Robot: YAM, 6 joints.
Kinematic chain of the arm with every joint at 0, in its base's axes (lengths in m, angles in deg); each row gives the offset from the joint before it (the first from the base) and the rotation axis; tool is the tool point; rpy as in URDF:
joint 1: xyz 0 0 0.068 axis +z
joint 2: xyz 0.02 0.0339 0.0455 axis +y
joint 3: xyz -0.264 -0.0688 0 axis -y
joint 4: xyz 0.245 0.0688 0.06 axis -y
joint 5: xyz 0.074 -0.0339 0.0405 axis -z
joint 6: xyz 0.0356 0 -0.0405 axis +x
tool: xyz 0 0 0 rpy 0 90 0
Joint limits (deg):
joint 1: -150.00..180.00
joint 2: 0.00..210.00
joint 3: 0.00..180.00
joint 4: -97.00..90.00
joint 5: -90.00..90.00
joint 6: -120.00..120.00
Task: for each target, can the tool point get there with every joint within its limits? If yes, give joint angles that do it. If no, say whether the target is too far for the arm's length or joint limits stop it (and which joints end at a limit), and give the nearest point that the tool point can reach.
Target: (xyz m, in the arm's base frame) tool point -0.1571 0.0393 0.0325
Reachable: yes | joints 154.28 107.27 17.00 1.19 -67.06 45.37
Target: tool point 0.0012 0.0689 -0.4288
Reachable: no: joint limits stop it (at a limit: joint 2) | nearest point 0.0018 0.1034 -0.3499 | short by 0.086 m
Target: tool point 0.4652 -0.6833 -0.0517
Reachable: no: too far | nearest point 0.3563 -0.5233 -0.0121 | short by 0.198 m
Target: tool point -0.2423 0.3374 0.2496
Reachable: yes | joints 124.79 103.15 63.42 34.20 -10.55 51.82
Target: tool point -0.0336 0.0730 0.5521
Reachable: yes | joints -54.46 26.94 89.34 -18.15 -25.14 -78.75
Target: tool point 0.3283 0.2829 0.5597
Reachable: yes | joints 42.28 118.32 144.24 3.41 19.05 -101.50
